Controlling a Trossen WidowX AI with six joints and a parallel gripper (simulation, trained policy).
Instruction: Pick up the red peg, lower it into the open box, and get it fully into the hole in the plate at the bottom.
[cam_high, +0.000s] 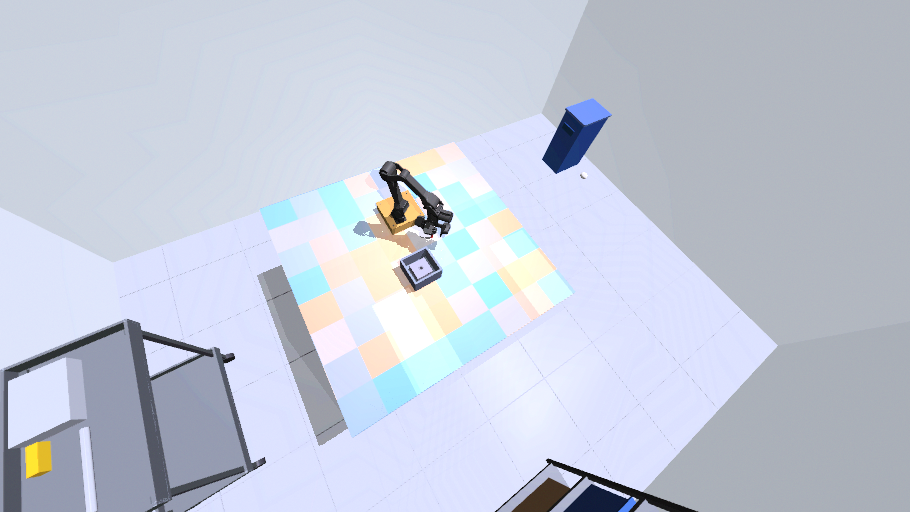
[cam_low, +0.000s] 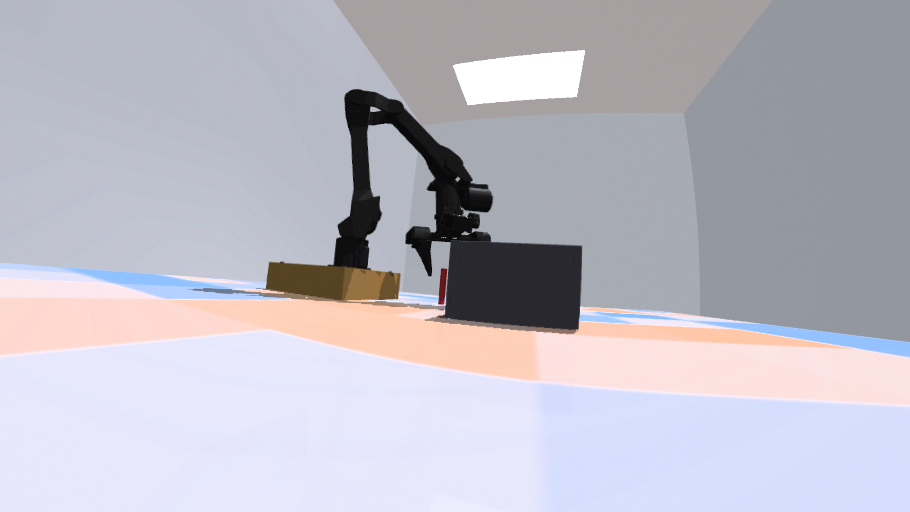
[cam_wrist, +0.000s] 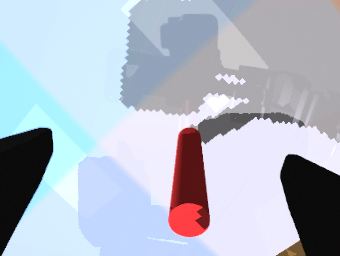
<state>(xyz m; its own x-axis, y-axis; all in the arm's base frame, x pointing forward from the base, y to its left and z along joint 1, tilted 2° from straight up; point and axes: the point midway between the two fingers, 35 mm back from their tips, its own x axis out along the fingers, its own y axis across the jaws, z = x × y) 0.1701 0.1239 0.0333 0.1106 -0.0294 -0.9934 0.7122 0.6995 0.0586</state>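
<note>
Now: gripper tip 2 cm past the red peg and 2 cm above it. Also, from my gripper tip: grey box: 16 cm ahead, 14 cm to the right, 4 cm below.
</note>
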